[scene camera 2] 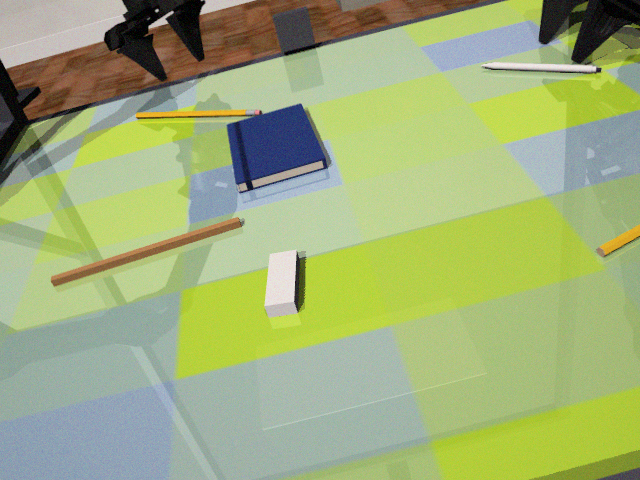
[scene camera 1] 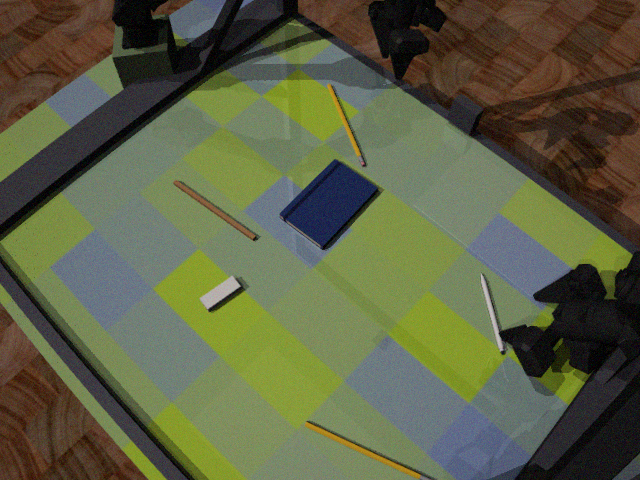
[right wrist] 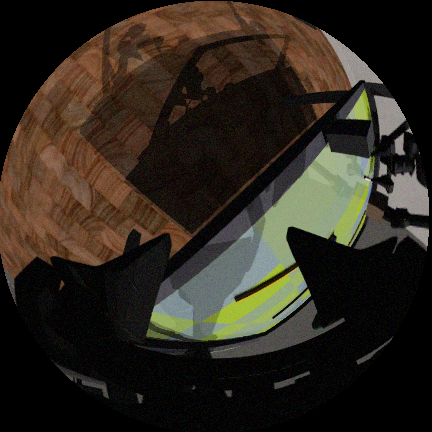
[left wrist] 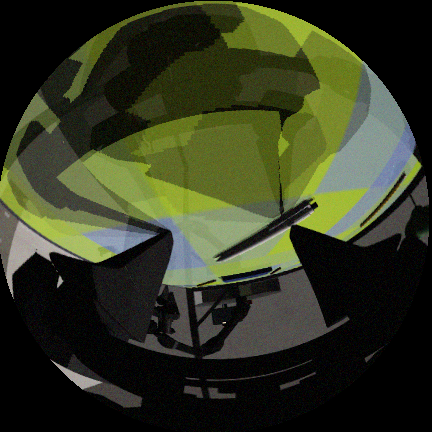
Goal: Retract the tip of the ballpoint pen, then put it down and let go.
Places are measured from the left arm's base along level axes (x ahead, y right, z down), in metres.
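Pixels of known places: left gripper, fingertip midpoint: (scene camera 2: 557, 51) (scene camera 1: 517, 315) (right wrist: 370, 167) (left wrist: 233, 233); right gripper, fingertip midpoint: (scene camera 2: 182, 70) (scene camera 1: 391, 68) (right wrist: 230, 236) (left wrist: 168, 287); right arm's base, link origin: (scene camera 1: 140, 34).
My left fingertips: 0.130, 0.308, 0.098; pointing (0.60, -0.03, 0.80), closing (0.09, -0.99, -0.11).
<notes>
For each thing: its top centre in the pictures, then the offset to it from my left fingertips, as dx, dy, dz.
- white ballpoint pen, top centre: (left wrist: 255, 246) (scene camera 2: 538, 62) (scene camera 1: 493, 311) +0.033, -0.019, -0.003
- blue notebook, top centre: (scene camera 2: 271, 139) (scene camera 1: 329, 200) (left wrist: 246, 277) +0.341, -0.034, -0.005
- yellow pencil, top centre: (scene camera 2: 194, 111) (scene camera 1: 345, 122) +0.426, +0.111, +0.000
- brown stick, top centre: (scene camera 2: 144, 248) (scene camera 1: 213, 208) (right wrist: 293, 302) +0.475, -0.164, +0.000
- white eraser, top centre: (scene camera 2: 281, 276) (scene camera 1: 220, 292) +0.361, -0.261, -0.005
A white ballpoint pen (scene camera 1: 492, 312) (scene camera 2: 542, 67) (left wrist: 272, 231) lies flat on the table, its pointed end toward the left and its dark button end toward the right in scene camera 2. Whether the tip is out is too small to tell. My left gripper (scene camera 1: 519, 316) (scene camera 2: 559, 51) (left wrist: 233, 233) is open and empty, low above the table close beside the pen; in the left wrist view the pen's button end reaches toward the right-hand finger. My right gripper (scene camera 2: 183, 69) (right wrist: 230, 236) is open and empty, near the table's far edge, away from the pen.
A blue notebook (scene camera 1: 330, 204) (scene camera 2: 279, 147) lies mid-table. A yellow pencil (scene camera 1: 345, 124) (scene camera 2: 196, 114) lies beyond it, another pencil (scene camera 1: 361, 449) (scene camera 2: 620, 240) nearer. A brown stick (scene camera 1: 214, 210) (scene camera 2: 147, 251) and white eraser (scene camera 1: 220, 293) (scene camera 2: 281, 281) lie to the left. Dark frame bars edge the table.
</notes>
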